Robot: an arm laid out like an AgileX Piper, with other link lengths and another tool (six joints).
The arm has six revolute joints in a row. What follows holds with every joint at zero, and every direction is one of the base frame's. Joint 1 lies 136.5 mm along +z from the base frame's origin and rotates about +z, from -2.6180 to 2.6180 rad. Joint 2 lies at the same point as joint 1 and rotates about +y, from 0.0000 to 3.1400 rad. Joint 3 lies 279.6 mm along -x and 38.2 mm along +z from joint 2 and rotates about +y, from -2.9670 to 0.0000 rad. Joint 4 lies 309.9 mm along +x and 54.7 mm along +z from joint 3 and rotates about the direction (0.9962, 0, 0.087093), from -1.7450 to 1.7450 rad. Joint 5 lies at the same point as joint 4 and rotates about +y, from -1.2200 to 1.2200 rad. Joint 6 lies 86.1 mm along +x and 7.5 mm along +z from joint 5 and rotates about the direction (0.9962, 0, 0.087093), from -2.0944 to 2.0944 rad. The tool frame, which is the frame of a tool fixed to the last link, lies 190.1 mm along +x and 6.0 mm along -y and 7.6 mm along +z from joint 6; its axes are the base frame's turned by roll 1.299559, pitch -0.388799 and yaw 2.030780 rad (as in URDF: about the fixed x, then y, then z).
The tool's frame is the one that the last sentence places.
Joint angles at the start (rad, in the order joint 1, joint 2, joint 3, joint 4, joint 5, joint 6):
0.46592, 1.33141, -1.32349, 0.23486, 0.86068, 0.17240
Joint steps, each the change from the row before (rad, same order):
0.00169, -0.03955, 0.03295, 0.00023, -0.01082, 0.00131
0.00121, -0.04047, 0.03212, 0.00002, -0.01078, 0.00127
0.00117, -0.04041, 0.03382, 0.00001, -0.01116, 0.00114
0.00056, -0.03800, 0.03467, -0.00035, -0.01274, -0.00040
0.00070, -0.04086, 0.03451, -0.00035, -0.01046, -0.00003
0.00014, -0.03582, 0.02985, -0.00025, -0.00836, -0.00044
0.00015, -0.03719, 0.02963, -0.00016, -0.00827, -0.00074
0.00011, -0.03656, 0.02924, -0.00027, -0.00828, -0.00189
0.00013, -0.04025, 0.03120, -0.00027, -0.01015, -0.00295
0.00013, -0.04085, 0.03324, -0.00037, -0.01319, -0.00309
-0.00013, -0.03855, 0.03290, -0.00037, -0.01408, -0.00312
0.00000, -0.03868, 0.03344, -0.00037, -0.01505, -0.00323
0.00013, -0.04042, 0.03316, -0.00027, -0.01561, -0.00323
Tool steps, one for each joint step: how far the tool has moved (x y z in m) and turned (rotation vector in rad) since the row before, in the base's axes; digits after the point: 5 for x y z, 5 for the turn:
-0.00738, -0.00326, 0.00396, 0.00883, -0.01447, -0.00169
-0.00726, -0.00353, 0.00440, 0.00944, -0.01608, -0.00213
-0.00735, -0.00364, 0.00319, 0.00879, -0.01488, -0.00216
-0.00660, -0.00376, 0.00161, 0.00685, -0.01423, -0.00217
-0.00737, -0.00399, 0.00212, 0.00740, -0.01478, -0.00174
-0.00641, -0.00366, 0.00157, 0.00611, -0.01280, -0.00155
-0.00654, -0.00371, 0.00193, 0.00669, -0.01424, -0.00133
-0.00632, -0.00366, 0.00156, 0.00577, -0.01466, -0.00071
-0.00660, -0.00390, 0.00210, 0.00676, -0.01833, -0.00053
-0.00623, -0.00390, 0.00156, 0.00735, -0.01976, -0.00121
-0.00557, -0.00373, 0.00070, 0.00684, -0.01878, -0.00170
-0.00539, -0.00364, 0.00038, 0.00702, -0.01930, -0.00177
-0.00546, -0.00364, 0.00101, 0.00827, -0.02153, -0.00181

